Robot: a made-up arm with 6 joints. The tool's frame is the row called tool.
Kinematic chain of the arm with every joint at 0, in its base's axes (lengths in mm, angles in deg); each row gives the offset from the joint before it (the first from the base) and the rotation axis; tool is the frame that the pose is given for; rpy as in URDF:
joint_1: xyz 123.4 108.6 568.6 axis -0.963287 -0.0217 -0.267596
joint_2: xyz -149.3 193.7 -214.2 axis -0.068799 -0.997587 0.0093
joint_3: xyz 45.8 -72 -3.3 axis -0.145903 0.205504 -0.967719
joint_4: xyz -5.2 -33 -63.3 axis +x
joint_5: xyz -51.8 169 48.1 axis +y
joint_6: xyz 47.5 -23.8 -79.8 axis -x
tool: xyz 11 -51.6 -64.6 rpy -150.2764 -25.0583 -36.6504
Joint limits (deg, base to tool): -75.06..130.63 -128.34..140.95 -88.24..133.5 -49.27..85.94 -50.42..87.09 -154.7..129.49
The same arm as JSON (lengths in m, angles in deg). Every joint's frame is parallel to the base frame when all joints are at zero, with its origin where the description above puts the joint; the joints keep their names.
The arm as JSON. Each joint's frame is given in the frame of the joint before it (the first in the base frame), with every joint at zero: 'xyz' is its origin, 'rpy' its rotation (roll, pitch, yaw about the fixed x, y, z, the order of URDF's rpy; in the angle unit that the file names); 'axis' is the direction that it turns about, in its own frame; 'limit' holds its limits. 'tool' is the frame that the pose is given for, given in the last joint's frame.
{"units": {"length": "m", "angle": "deg"}, "joints": [
  {"name": "joint_1", "type": "revolute", "origin": {"xyz": [0.1234, 0.1086, 0.5686], "rpy": [0.0, 0.0, 0.0]}, "axis": [-0.963287, -0.0217, -0.267596], "limit": {"lower": -75.06, "upper": 130.63}},
  {"name": "joint_2", "type": "revolute", "origin": {"xyz": [-0.1493, 0.1937, -0.2142], "rpy": [0.0, 0.0, 0.0]}, "axis": [-0.068799, -0.997587, 0.0093], "limit": {"lower": -128.34, "upper": 140.95}},
  {"name": "joint_3", "type": "revolute", "origin": {"xyz": [0.0458, -0.072, -0.0033], "rpy": [0.0, 0.0, 0.0]}, "axis": [-0.145903, 0.205504, -0.967719], "limit": {"lower": -88.24, "upper": 133.5}},
  {"name": "joint_4", "type": "revolute", "origin": {"xyz": [-0.0052, -0.033, -0.0633], "rpy": [0.0, 0.0, 0.0]}, "axis": "+x", "limit": {"lower": -49.27, "upper": 85.94}},
  {"name": "joint_5", "type": "revolute", "origin": {"xyz": [-0.0518, 0.169, 0.0481], "rpy": [0.0, 0.0, 0.0]}, "axis": "+y", "limit": {"lower": -50.42, "upper": 87.09}},
  {"name": "joint_6", "type": "revolute", "origin": {"xyz": [0.0475, -0.0238, -0.0798], "rpy": [0.0, 0.0, 0.0]}, "axis": "-x", "limit": {"lower": -154.7, "upper": 129.49}}
], "tool": {"origin": {"xyz": [0.011, -0.0516, -0.0646], "rpy": [-150.28, -25.06, -36.65]}}}

